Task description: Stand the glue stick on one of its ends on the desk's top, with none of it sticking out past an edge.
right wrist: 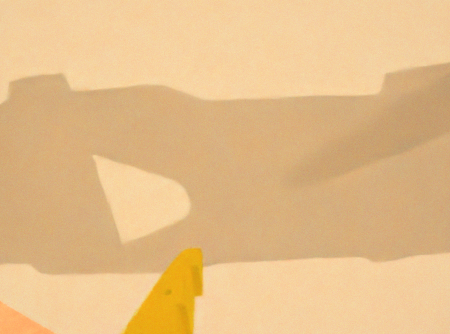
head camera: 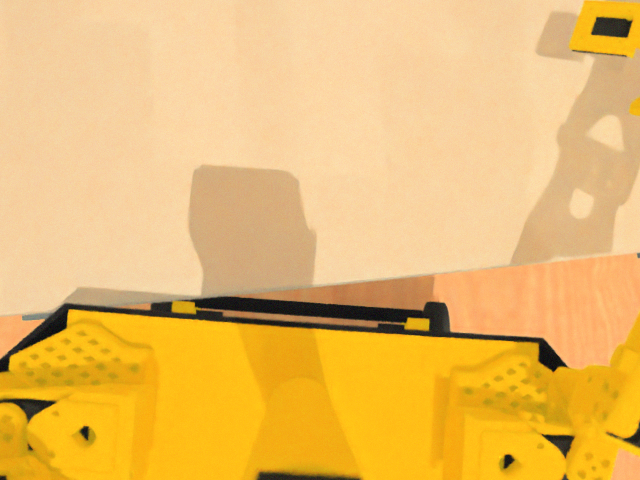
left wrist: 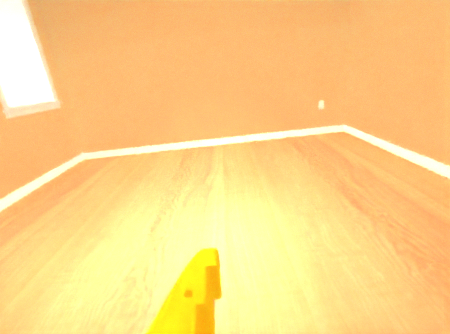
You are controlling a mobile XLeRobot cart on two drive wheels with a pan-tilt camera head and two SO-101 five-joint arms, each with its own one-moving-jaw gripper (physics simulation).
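Seen in the pictures: left hand, tool point: [left wrist: 218, 265]; right hand, tool point: [right wrist: 201, 265] [head camera: 635, 106]; left arm's base, link origin: [head camera: 54, 409]; right arm's base, link origin: [head camera: 538, 441].
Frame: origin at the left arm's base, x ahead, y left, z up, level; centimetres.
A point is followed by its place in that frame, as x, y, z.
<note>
The glue stick does not show in the head, left wrist or right wrist view. The desk's pale top [head camera: 361, 129] {21.7, -18.7, -5.6} [right wrist: 300, 40] {29.3, -36.3, -5.6} fills the upper part of the head view and most of the right wrist view. My right gripper [right wrist: 196, 260] is open and empty above the desk; one notched jaw shows, and the arm's shadow lies on the top beyond it. In the head view its jaws cannot be made out. My left gripper [left wrist: 211, 257] is open and empty, with one notched jaw showing, and faces the room's floor.
The desk's near edge slants up to the right in the head view. The cart's yellow deck [head camera: 206, 372] and black front bar [head camera: 310, 308] lie close to it. Wood floor [head camera: 506, 304] {13.4, -56.2, -77.6} [left wrist: 300, 225] {-167.2, 13.4, -77.5} [right wrist: 17, 322] {-152.8, -126.7, -77.5} shows past the edge. A yellow frame [head camera: 583, 31] {27.8, -33.2, 1.7} hangs over the desk.
</note>
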